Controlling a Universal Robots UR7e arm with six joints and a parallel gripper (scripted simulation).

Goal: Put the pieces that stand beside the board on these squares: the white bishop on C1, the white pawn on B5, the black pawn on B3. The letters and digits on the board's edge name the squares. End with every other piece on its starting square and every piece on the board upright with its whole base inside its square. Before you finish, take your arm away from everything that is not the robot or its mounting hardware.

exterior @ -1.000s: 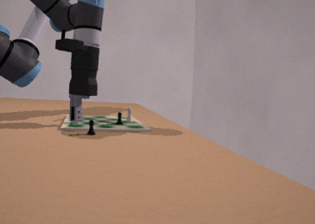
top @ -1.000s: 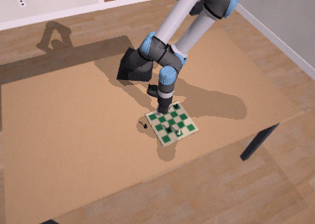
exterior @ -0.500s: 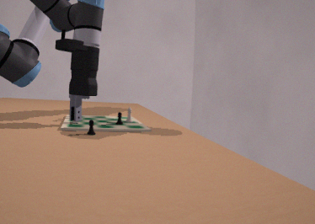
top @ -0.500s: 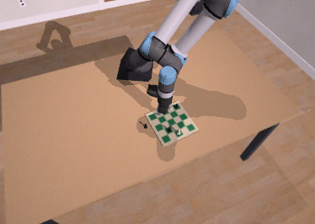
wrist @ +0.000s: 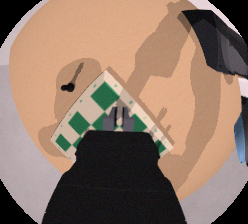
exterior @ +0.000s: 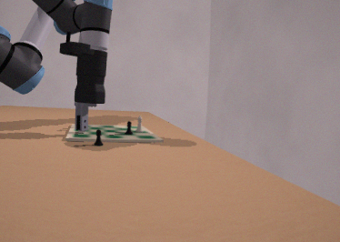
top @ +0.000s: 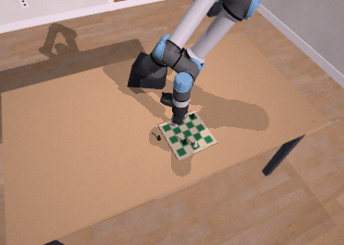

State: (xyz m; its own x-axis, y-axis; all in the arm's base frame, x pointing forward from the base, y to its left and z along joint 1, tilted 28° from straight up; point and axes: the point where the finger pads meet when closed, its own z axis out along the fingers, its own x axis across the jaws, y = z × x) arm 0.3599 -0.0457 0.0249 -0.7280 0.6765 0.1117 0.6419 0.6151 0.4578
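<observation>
The white pawn lies 1 cm below my hand. The rest, counted from my hand: chessboard (7 cm ahead, 4 cm to the left, 3 cm below).
</observation>
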